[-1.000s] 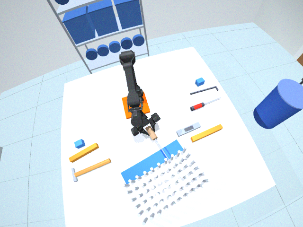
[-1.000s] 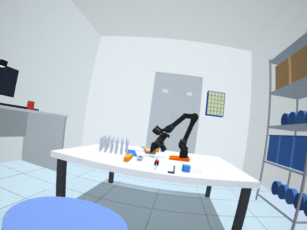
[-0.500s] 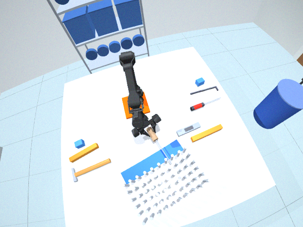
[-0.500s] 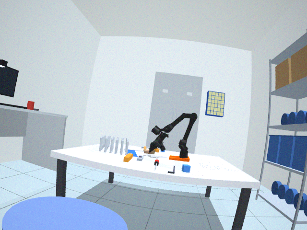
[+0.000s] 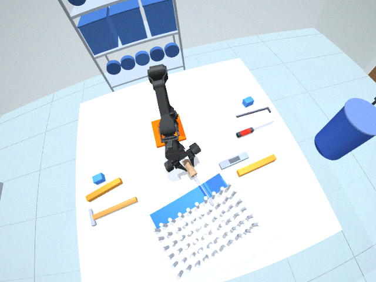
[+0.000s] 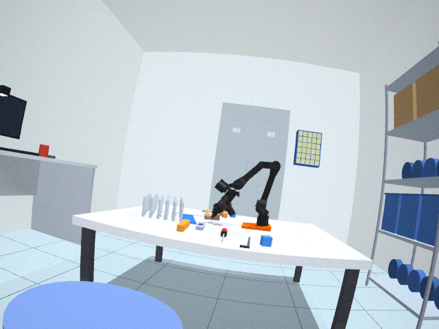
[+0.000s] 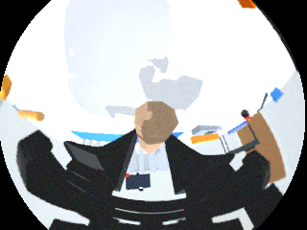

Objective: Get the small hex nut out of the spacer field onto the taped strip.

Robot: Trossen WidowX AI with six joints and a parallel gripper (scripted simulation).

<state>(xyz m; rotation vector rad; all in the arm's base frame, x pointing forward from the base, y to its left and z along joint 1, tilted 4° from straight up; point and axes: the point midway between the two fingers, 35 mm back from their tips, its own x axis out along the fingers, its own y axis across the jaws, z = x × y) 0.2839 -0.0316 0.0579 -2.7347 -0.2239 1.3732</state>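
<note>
The blue taped strip is 14 cm ahead of my gripper tip, 8 cm to the right of it and 3 cm below it. The rest, counted from my gripper tip: wooden-handled pick tool 10 cm ahead, 1 cm to the left; hex nut 30 cm ahead, 2 cm to the left, 3 cm below; grey plate 6 cm ahead, 22 cm to the left, 2 cm below.
</note>
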